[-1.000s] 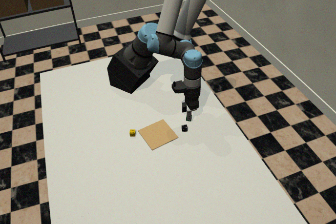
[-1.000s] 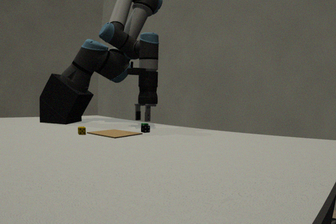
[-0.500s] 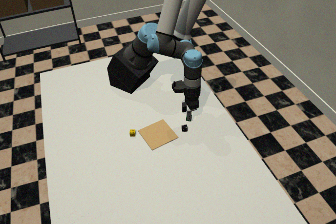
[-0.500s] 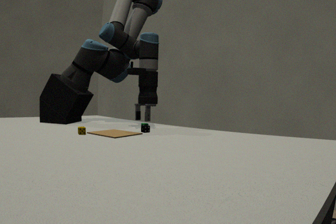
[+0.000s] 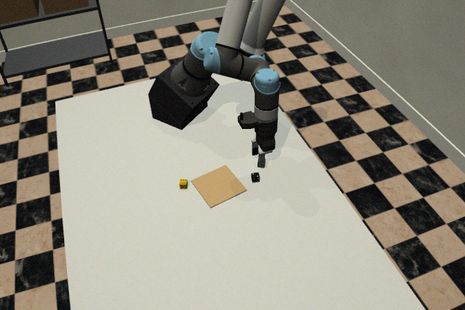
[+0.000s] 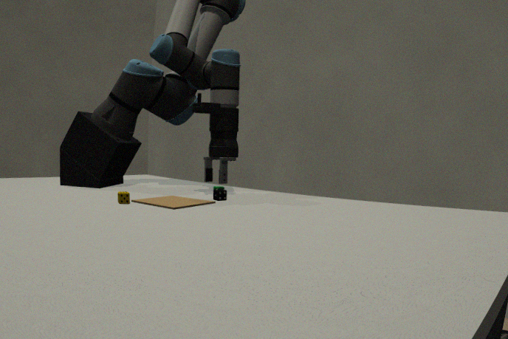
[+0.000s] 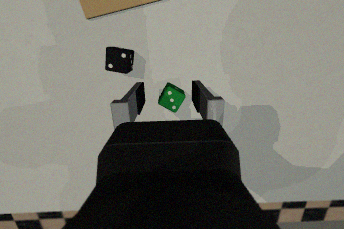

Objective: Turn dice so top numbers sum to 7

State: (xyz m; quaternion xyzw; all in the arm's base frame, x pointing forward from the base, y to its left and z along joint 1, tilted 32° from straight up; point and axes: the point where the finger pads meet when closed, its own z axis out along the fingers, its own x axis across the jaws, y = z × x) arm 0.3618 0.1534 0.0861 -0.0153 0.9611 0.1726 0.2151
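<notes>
The green die is 4 cm below my hand, 1 cm to the left of it and 1 cm behind it. The rest, counted from my hand: yellow die 27 cm to the right, 4 cm below, 2 cm ahead; then black die 6 cm ahead, 4 cm below, 3 cm to the right; then tan mat 15 cm to the right, 5 cm below, 5 cm ahead.
</notes>
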